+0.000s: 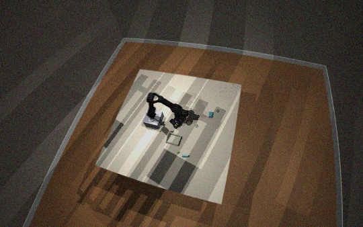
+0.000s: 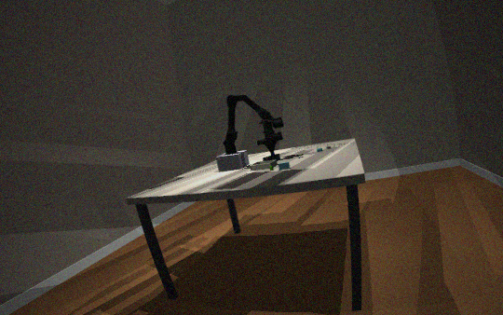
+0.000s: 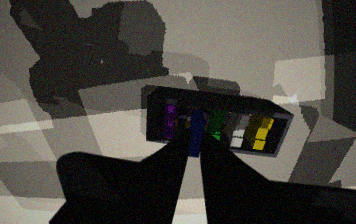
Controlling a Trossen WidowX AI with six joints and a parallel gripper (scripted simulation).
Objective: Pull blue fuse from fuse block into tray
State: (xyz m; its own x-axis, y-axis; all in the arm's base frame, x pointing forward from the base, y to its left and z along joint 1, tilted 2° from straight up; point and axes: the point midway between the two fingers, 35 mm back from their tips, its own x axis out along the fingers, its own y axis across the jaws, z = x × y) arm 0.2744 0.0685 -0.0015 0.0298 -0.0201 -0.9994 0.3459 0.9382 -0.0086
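My gripper tip is now 1 cm short of the purple fuse, 2 cm to the right of it and 3 cm above it. From my gripper tip the other things lie so: blue fuse: 1 cm below; shallow dark-rimmed tray: 2 cm ahead, 19 cm to the right, 5 cm below.
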